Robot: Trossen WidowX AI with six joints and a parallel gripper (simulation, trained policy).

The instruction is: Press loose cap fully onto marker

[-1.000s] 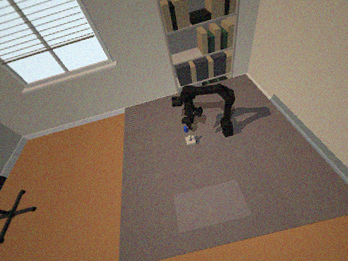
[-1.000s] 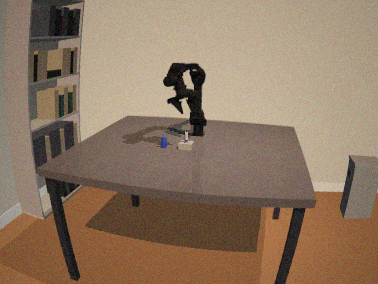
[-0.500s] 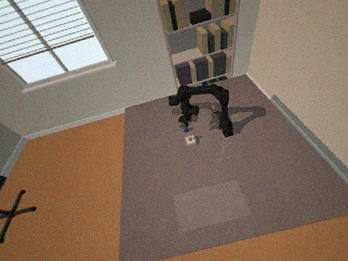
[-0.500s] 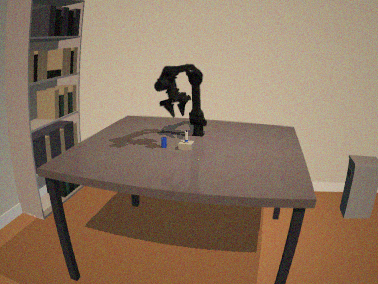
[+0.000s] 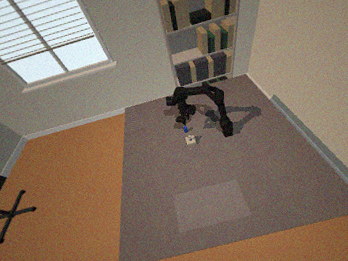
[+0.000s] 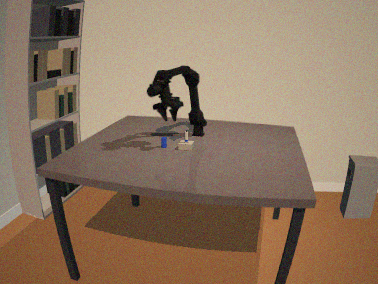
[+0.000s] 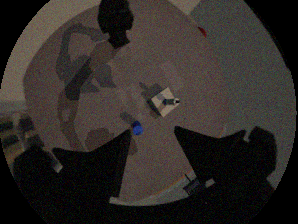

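Now: gripper tip 110 mm above the blue cap, 30 mm to the left of it and 20 mm short of it. From my gripper tip the other things lie so: pale holder block: 120 mm below, 90 mm to the left, 10 mm ahead.
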